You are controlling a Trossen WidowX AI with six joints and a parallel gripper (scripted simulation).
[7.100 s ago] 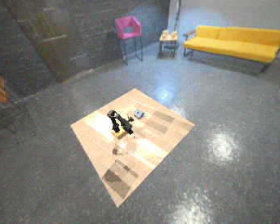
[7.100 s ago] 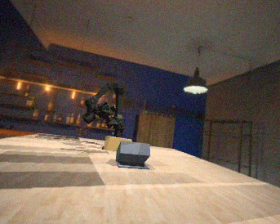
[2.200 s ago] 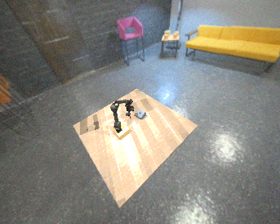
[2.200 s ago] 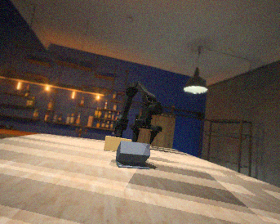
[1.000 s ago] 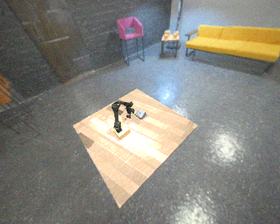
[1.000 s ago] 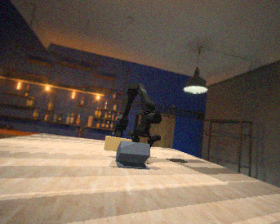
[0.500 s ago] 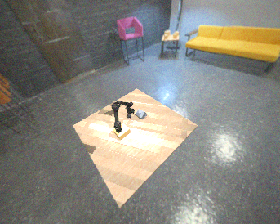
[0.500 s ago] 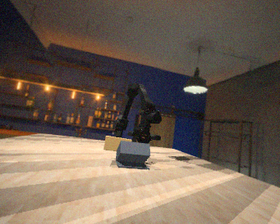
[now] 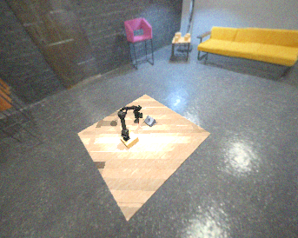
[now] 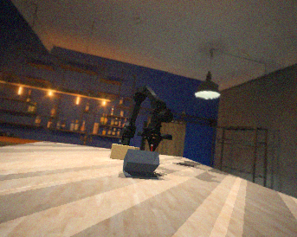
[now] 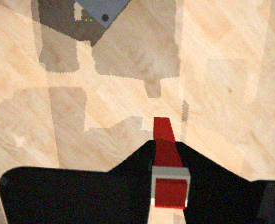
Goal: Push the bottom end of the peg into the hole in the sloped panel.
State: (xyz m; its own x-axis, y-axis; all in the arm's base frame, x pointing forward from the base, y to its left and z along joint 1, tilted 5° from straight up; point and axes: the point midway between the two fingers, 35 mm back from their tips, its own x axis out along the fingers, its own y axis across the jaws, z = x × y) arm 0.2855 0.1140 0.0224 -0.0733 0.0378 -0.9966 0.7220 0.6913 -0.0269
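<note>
Right now the grey sloped panel is 140 mm ahead of my gripper tip, 80 mm to the right of it and 40 mm below it. The rest, counted from my gripper tip: red square peg (20 mm above).
</note>
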